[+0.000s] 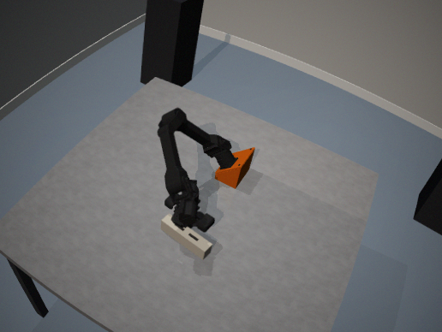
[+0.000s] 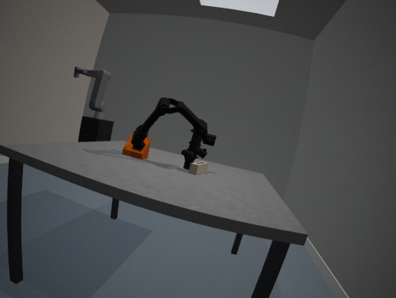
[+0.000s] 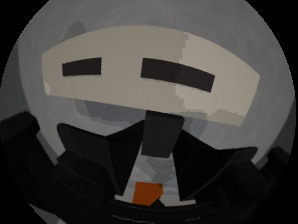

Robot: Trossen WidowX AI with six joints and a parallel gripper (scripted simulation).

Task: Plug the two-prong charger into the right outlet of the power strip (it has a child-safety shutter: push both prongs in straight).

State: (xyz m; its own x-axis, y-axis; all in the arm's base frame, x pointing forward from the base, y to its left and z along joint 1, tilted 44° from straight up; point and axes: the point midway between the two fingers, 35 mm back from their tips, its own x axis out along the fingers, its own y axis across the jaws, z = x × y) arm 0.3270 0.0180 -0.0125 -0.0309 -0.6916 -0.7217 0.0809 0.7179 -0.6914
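The dark charger is 20 mm ahead of my gripper tip and 10 mm above it.
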